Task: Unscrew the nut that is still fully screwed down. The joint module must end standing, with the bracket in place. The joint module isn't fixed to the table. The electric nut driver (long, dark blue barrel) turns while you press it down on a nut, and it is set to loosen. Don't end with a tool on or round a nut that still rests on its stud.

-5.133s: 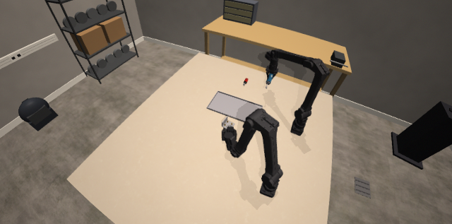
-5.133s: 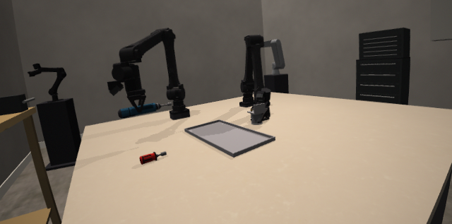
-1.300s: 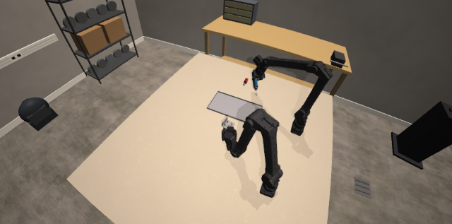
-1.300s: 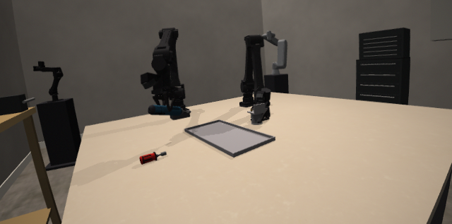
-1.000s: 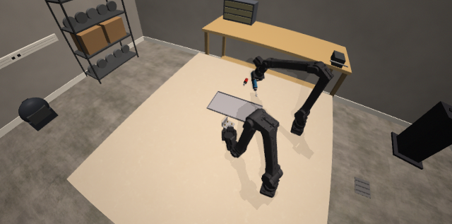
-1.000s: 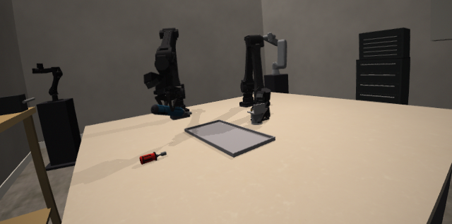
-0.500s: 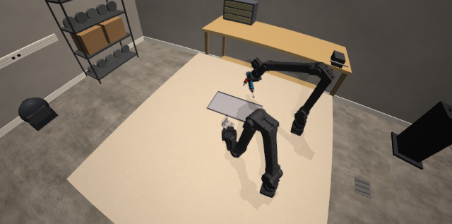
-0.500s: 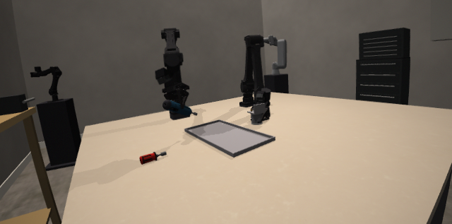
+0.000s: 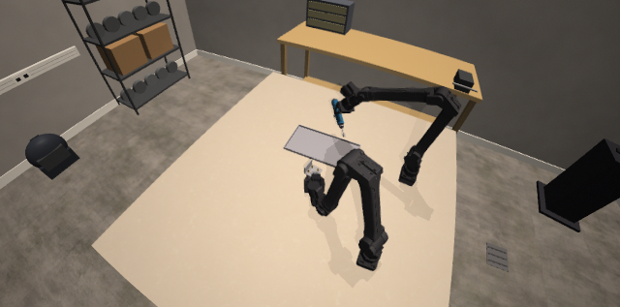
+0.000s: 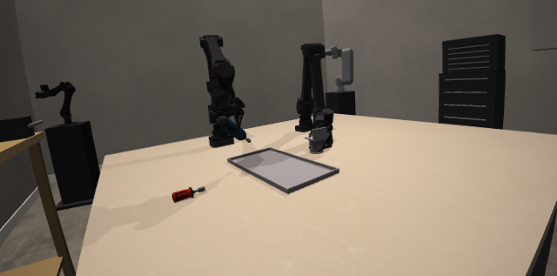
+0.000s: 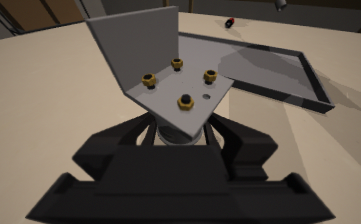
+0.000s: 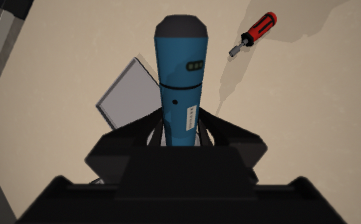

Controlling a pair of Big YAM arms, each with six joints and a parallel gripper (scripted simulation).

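Now: the joint module 10 mm above my left hand. Also, from my left hand: red-handled tool: 170 mm ahead, 550 mm to the right, 10 mm below; bracket: 50 mm above; grey tray: 70 mm ahead, 220 mm to the right, 20 mm below.
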